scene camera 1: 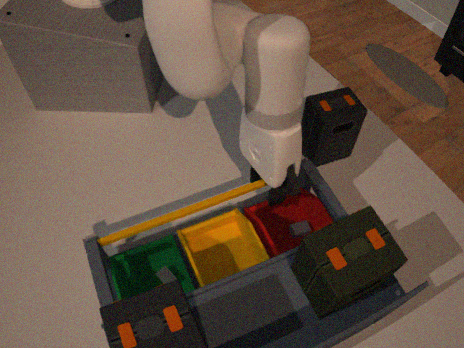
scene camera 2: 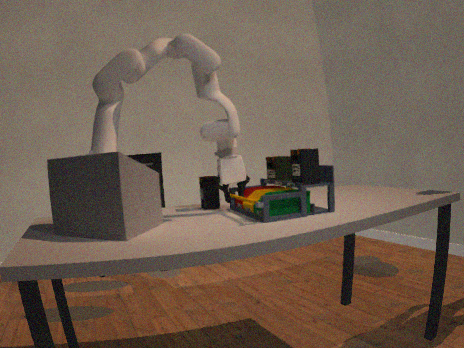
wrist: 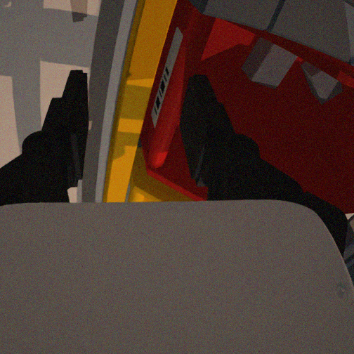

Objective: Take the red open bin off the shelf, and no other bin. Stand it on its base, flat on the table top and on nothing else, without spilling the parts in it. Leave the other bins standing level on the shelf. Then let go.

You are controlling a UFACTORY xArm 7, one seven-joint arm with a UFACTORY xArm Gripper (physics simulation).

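Pixels of known places: gripper, fingertip midpoint: (scene camera 1: 267, 191) (scene camera 2: 235, 201); arm's base at its link origin: (scene camera 2: 102, 165).
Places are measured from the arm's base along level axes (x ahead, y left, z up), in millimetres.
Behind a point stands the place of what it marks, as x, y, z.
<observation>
The red open bin (scene camera 1: 280, 227) @(561, 154, -205) (scene camera 2: 251, 190) @(590, 202, -144) (wrist: 280, 135) sits at one end of the shelf (scene camera 1: 95, 272) @(543, -141, -129) (scene camera 2: 303, 200) @(634, -150, -158), beside the yellow bin (scene camera 1: 245, 245) @(564, 86, -205); the green bin (scene camera 1: 142, 257) @(514, -74, -201) (scene camera 2: 285, 206) @(581, -121, -174) is at the other end. Grey parts (scene camera 1: 301, 228) @(585, 178, -190) (wrist: 275, 62) lie in the red bin. My gripper (scene camera 1: 267, 185) @(504, 158, -174) (scene camera 2: 235, 196) @(504, 158, -174) (wrist: 136, 97) is partly open and empty, pointing down. In the wrist view one finger is over the red bin's inside, the other outside the grey front edge; the yellow bar (wrist: 150, 35) and the bin's labelled front wall show between them. Fingertip depth is unclear.
A dark case (scene camera 1: 150, 317) @(677, -77, 10) (scene camera 2: 307, 167) @(671, -122, -53) and an olive case (scene camera 1: 350, 255) @(702, 138, -15) (scene camera 2: 280, 170) @(675, 102, -69) stand on the shelf's raised rear part. Another dark case (scene camera 1: 330, 132) @(480, 291, -115) (scene camera 2: 209, 192) @(438, 276, -144) stands on the table near the arm. A large grey block (scene camera 1: 90, 70) @(148, -47, -94) (scene camera 2: 90, 195) @(-45, -143, -82) stands at the arm's base.
</observation>
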